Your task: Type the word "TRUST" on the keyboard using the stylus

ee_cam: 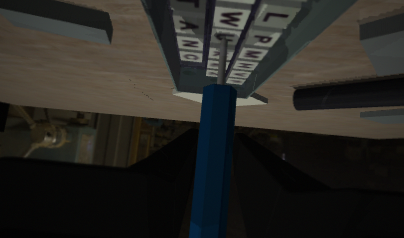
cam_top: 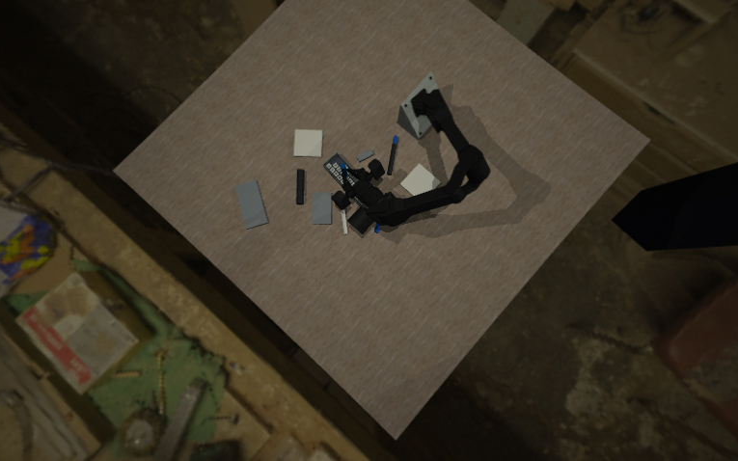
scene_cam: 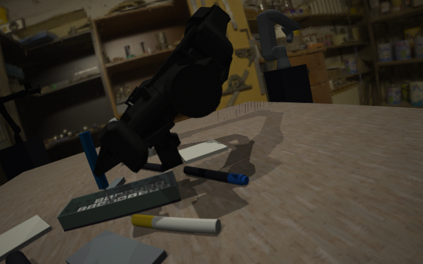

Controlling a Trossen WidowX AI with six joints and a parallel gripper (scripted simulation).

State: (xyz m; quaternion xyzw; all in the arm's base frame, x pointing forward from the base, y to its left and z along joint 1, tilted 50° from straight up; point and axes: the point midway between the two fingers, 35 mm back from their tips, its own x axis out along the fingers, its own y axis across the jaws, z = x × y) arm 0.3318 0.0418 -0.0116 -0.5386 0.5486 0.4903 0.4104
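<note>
Right now the yellow-capped marker is 9 cm ahead of my gripper tip, 8 cm to the left of it and 6 cm below it. Round my gripper tip: blue stylus 1 cm below.
</note>
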